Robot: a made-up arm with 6 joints.
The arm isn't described. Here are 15 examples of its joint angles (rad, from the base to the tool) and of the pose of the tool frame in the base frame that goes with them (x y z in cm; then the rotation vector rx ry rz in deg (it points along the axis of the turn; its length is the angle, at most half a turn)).
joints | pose
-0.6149 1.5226 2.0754 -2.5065 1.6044 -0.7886 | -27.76 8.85 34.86 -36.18 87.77 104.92
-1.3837 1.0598 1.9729 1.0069 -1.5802 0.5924 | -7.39 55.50 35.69 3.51 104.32 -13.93
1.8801 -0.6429 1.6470 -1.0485 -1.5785 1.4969 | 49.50 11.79 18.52 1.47 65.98 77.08
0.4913 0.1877 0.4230 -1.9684 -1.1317 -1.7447 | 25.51 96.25 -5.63 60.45 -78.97 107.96
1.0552 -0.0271 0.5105 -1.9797 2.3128 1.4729 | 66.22 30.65 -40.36 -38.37 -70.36 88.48
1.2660 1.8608 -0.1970 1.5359 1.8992 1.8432 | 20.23 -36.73 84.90 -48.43 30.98 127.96
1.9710 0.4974 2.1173 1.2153 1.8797 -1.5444 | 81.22 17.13 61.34 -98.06 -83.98 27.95
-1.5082 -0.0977 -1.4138 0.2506 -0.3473 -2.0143 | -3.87 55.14 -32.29 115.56 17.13 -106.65
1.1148 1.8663 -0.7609 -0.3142 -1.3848 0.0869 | 40.87 12.36 50.00 -23.19 -7.38 -4.84
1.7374 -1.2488 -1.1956 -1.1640 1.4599 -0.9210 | 50.15 -42.95 -20.17 -146.79 14.17 -71.10
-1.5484 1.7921 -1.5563 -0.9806 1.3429 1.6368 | 41.16 74.32 13.40 2.23 117.89 -108.33
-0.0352 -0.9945 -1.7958 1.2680 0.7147 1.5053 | 39.92 66.78 -10.18 -21.89 94.32 71.52
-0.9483 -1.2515 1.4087 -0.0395 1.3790 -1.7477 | 31.48 -16.16 -53.93 60.07 -49.10 -96.66
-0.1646 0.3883 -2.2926 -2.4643 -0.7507 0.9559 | 50.92 94.29 39.26 4.98 -72.24 -38.72
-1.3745 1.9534 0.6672 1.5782 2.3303 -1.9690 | -1.95 48.69 94.89 -11.13 -165.60 6.97
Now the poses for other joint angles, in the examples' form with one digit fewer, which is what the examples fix.
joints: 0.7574 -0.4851 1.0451 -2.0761 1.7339 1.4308
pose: 31.0 47.1 -58.6 21.5 -83.5 101.3
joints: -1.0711 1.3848 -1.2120 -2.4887 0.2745 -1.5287
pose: 28.2 90.1 61.7 66.4 -78.4 4.1
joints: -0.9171 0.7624 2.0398 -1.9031 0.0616 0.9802
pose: -33.2 23.7 52.2 110.6 -69.7 -99.5
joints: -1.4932 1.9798 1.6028 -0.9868 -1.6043 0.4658
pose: 27.0 12.1 19.1 -56.1 55.7 -89.5
